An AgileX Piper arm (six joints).
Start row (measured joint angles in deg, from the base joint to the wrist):
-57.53, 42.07, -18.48, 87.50, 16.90, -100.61
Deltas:
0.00, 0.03, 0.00, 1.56, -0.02, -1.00
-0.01, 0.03, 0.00, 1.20, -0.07, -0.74
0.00, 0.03, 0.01, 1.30, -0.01, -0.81
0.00, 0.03, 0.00, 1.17, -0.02, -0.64
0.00, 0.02, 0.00, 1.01, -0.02, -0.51
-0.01, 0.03, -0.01, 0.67, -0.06, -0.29
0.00, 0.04, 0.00, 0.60, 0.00, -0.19
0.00, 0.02, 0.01, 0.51, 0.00, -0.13
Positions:
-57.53, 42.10, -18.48, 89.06, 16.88, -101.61
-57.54, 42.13, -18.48, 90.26, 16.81, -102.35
-57.54, 42.16, -18.47, 91.56, 16.80, -103.16
-57.54, 42.19, -18.47, 92.73, 16.78, -103.80
-57.54, 42.21, -18.47, 93.74, 16.76, -104.31
-57.55, 42.24, -18.48, 94.41, 16.70, -104.60
-57.55, 42.28, -18.48, 95.01, 16.70, -104.79
-57.55, 42.30, -18.47, 95.52, 16.70, -104.92

